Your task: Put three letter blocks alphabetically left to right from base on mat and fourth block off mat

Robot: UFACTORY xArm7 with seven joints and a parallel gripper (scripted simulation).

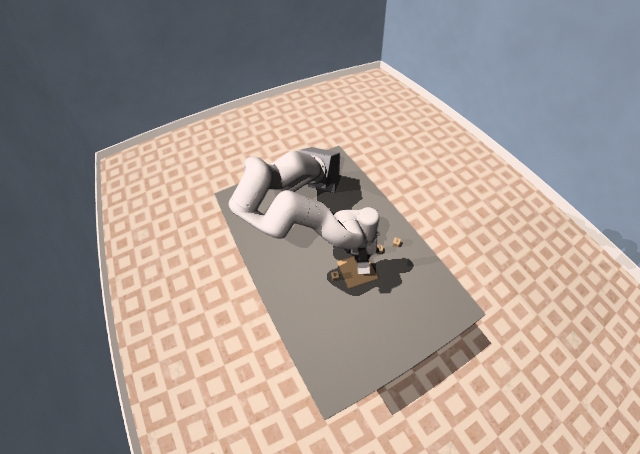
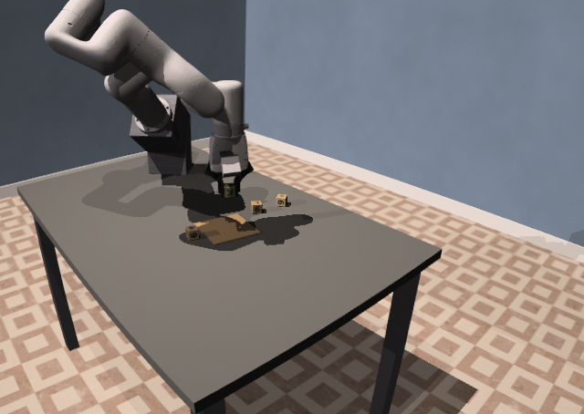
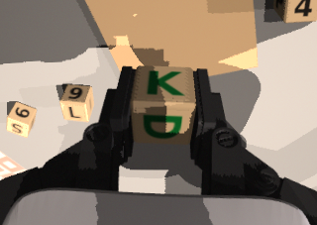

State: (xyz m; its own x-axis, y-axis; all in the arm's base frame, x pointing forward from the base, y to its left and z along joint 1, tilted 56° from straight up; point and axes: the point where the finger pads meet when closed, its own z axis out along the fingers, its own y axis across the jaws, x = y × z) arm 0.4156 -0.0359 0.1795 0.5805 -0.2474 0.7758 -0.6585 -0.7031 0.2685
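The tan mat is 120 mm below my hand and 10 mm behind it.
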